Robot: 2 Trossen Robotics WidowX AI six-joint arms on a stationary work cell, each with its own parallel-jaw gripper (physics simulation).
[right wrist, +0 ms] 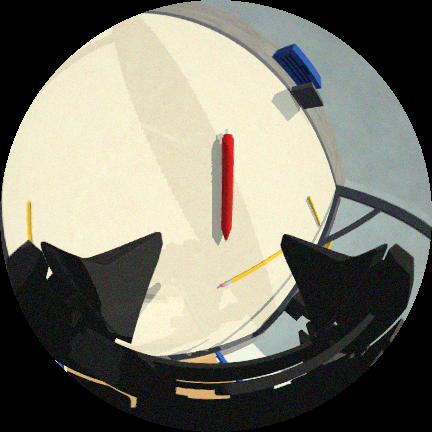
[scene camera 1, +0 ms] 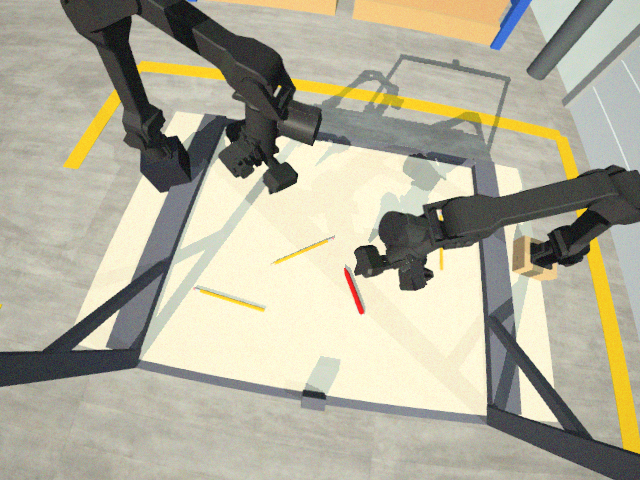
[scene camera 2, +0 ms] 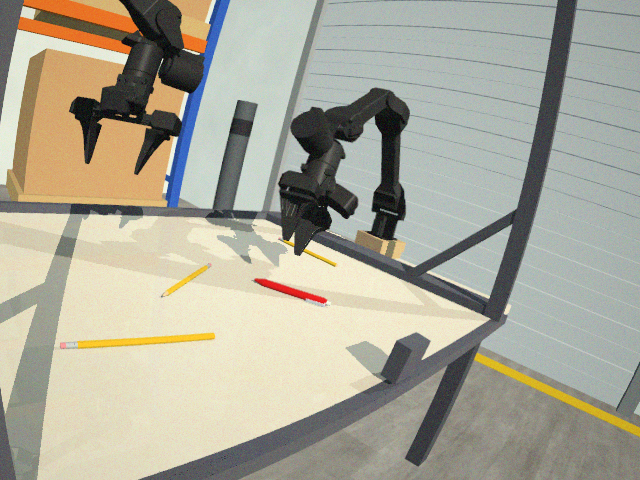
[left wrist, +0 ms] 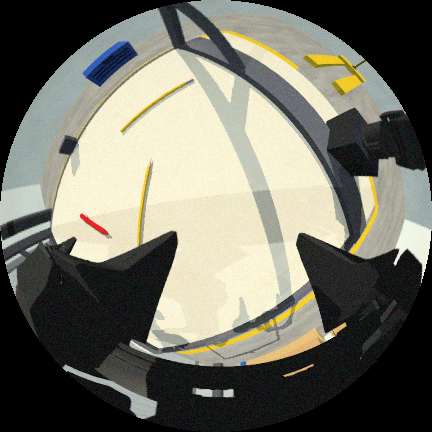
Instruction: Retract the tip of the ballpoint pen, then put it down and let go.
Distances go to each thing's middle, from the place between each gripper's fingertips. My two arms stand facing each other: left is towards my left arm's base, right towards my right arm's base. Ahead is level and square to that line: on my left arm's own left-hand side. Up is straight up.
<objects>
The red ballpoint pen (right wrist: 227, 154) is 17 cm behind my left hand, 28 cm to the right of it and 14 cm below it. Round my left hand: small grey block (scene camera 2: 407, 353) (43 cm behind, 24 cm to the right, 12 cm below); tan box (scene camera 1: 521, 264) (4 cm ahead, 77 cm to the right, 12 cm below).
Right now the red ballpoint pen is 60 mm below my right hand, 40 mm behind it and 20 mm to the left of it. Also, from my right hand: small grey block (300 mm behind, 60 mm to the left, 30 mm below); then tan box (470 mm to the right, 170 mm ahead, 40 mm below).
</objects>
